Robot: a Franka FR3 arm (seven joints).
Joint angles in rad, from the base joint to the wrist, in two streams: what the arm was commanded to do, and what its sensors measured. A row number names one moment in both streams.
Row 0, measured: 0.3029, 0.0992, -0.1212, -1.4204, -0.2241, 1.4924, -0.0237
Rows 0 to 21, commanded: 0.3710, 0.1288, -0.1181, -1.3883, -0.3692, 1.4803, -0.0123; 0.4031, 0.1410, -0.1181, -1.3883, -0.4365, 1.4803, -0.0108; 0.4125, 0.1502, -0.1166, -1.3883, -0.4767, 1.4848, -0.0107; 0.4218, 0.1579, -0.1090, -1.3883, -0.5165, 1.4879, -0.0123; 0.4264, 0.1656, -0.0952, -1.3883, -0.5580, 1.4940, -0.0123; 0.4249, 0.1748, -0.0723, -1.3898, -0.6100, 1.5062, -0.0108; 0.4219, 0.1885, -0.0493, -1.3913, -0.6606, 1.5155, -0.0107; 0.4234, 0.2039, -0.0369, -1.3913, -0.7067, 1.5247, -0.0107; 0.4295, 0.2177, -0.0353, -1.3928, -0.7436, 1.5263, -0.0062; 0.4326, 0.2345, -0.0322, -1.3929, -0.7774, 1.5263, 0.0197; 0.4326, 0.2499, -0.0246, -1.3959, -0.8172, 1.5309, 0.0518; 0.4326, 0.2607, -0.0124, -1.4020, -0.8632, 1.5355, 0.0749; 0.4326, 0.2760, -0.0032, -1.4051, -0.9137, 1.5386, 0.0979; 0.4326, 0.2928, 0.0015, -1.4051, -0.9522, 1.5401, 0.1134; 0.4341, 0.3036, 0.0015, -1.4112, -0.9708, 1.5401, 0.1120; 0.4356, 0.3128, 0.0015, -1.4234, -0.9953, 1.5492, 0.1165; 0.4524, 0.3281, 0.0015, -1.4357, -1.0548, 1.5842, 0.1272; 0.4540, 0.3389, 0.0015, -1.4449, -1.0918, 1.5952, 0.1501; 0.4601, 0.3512, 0.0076, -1.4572, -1.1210, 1.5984, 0.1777; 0.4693, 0.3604, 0.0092, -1.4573, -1.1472, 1.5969, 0.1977; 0.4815, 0.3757, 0.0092, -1.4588, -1.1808, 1.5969, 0.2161; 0.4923, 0.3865, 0.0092, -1.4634, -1.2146, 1.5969, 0.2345
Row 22, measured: 0.4658, 0.3614, 0.0052, -1.4409, -1.1150, 1.5843, 0.1666
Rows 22 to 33, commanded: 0.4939, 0.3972, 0.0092, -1.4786, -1.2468, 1.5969, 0.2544; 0.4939, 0.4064, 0.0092, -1.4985, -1.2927, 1.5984, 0.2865; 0.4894, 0.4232, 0.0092, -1.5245, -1.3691, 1.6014, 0.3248; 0.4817, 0.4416, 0.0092, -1.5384, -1.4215, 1.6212, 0.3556; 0.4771, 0.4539, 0.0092, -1.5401, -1.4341, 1.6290, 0.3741; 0.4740, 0.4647, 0.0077, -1.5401, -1.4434, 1.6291, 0.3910; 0.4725, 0.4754, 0.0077, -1.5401, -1.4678, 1.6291, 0.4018; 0.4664, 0.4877, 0.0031, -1.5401, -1.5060, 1.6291, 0.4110; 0.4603, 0.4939, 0.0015, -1.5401, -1.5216, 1.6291, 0.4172; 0.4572, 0.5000, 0.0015, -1.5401, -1.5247, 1.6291, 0.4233; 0.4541, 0.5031, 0.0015, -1.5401, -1.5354, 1.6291, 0.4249; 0.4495, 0.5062, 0.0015, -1.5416, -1.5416, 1.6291, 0.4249
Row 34, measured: 0.4738, 0.5014, -0.0067, -1.5280, -1.4919, 1.6123, 0.3977
